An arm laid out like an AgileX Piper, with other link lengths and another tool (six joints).
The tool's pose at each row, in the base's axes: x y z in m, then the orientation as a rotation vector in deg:
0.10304 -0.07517 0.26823 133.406 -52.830 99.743
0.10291 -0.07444 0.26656 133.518 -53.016 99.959
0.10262 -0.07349 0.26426 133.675 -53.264 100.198
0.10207 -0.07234 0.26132 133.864 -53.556 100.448
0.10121 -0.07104 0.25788 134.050 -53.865 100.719
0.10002 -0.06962 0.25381 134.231 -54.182 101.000
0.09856 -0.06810 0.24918 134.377 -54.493 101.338
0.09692 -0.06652 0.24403 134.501 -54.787 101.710
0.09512 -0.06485 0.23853 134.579 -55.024 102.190
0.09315 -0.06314 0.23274 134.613 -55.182 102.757
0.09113 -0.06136 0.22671 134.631 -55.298 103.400
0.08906 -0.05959 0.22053 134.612 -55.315 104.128
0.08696 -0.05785 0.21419 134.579 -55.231 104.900
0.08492 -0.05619 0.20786 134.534 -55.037 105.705
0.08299 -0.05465 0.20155 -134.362 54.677 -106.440
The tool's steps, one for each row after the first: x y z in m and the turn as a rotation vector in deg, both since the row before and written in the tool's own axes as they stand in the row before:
-0.00182 -0.00007 0.00017 0.173 -0.017 0.224
-0.00250 0.00002 0.00016 0.205 -0.044 0.283
-0.00320 0.00018 0.00008 0.225 -0.065 0.323
-0.00376 0.00038 -0.00007 0.234 -0.059 0.341
-0.00442 0.00066 -0.00018 0.237 -0.054 0.348
-0.00500 0.00091 -0.00025 0.253 -0.014 0.355
-0.00551 0.00114 -0.00026 0.264 0.011 0.350
-0.00587 0.00130 -0.00031 0.314 0.078 0.338
-0.00616 0.00147 -0.00039 0.355 0.139 0.305
-0.00641 0.00155 -0.00041 0.400 0.175 0.300
-0.00653 0.00167 -0.00043 0.447 0.231 0.255
-0.00665 0.00178 -0.00043 0.482 0.261 0.202
-0.00659 0.00184 -0.00040 0.513 0.286 0.140
-0.00650 0.00189 -0.00031 0.539 0.308 0.068

